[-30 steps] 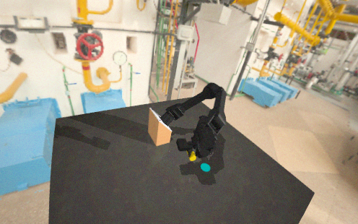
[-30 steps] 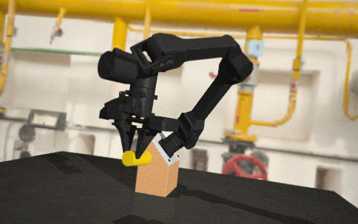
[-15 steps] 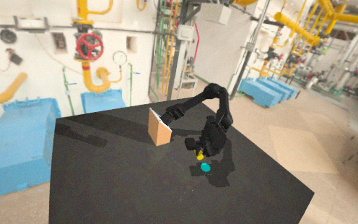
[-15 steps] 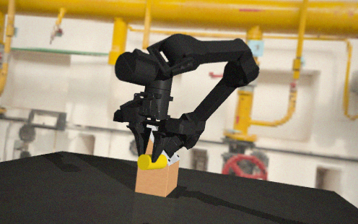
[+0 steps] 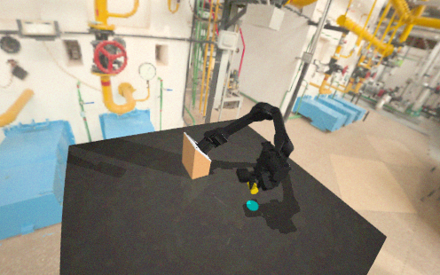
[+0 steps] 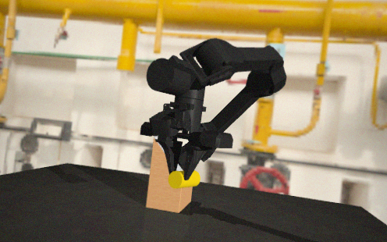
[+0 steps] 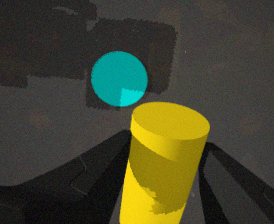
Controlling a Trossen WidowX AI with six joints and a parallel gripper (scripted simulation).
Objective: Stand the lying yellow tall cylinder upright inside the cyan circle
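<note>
My gripper tip is 4 cm to the right of the cyan circle and 14 cm above it. Round my gripper tip: yellow cylinder: 2 cm behind, 1 cm to the left.
</note>
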